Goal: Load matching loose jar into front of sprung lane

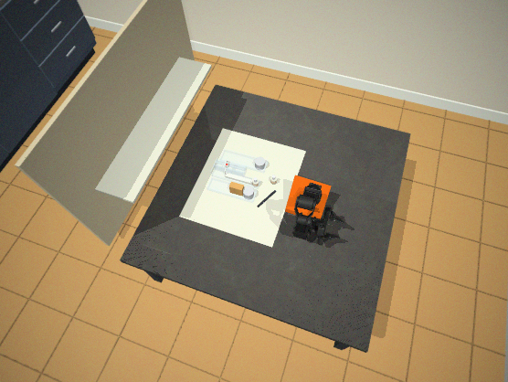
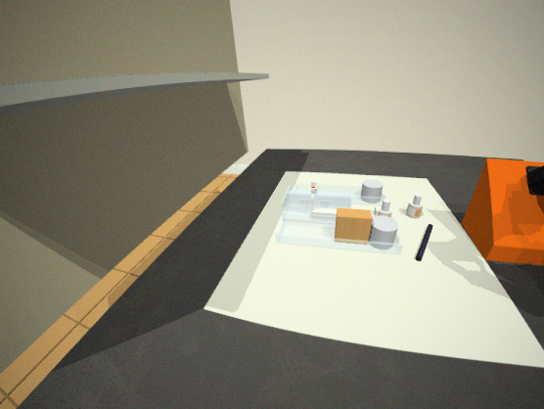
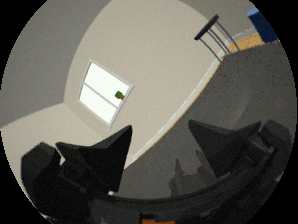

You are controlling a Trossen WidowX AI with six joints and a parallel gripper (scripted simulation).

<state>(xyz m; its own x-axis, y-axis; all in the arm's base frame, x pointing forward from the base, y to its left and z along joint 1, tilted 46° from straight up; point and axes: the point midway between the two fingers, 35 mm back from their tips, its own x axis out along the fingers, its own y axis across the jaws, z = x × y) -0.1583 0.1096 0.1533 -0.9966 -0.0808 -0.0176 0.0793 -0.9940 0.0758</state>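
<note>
Right now the black rod is 430 mm ahead of my gripper tip, 120 mm to the right of it and 170 mm below it. From my gripper tip the other things lie so: brown box 600 mm ahead, 100 mm to the right, 140 mm below; then white mat 580 mm ahead, 170 mm to the right, 180 mm below.
</note>
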